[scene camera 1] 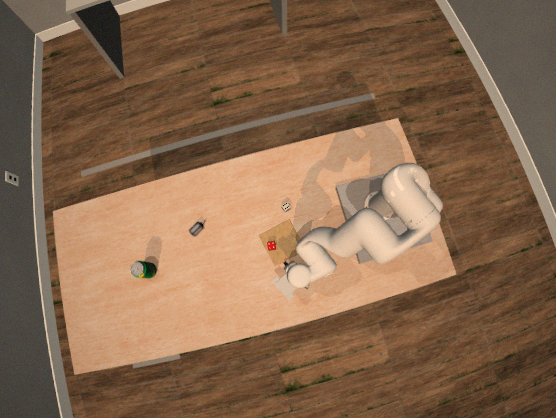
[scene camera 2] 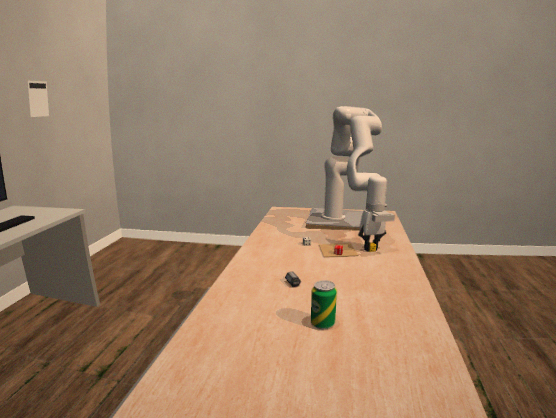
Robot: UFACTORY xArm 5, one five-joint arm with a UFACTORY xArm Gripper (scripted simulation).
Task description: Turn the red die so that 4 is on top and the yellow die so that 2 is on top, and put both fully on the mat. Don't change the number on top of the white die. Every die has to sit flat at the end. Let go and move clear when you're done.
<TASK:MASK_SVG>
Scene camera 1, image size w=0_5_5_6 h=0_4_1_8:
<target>brown mat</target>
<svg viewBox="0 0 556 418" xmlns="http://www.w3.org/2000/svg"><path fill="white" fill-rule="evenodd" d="M290 219L259 235L274 266L298 254L296 244L300 238ZM274 241L276 249L268 250L267 242Z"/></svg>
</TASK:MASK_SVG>
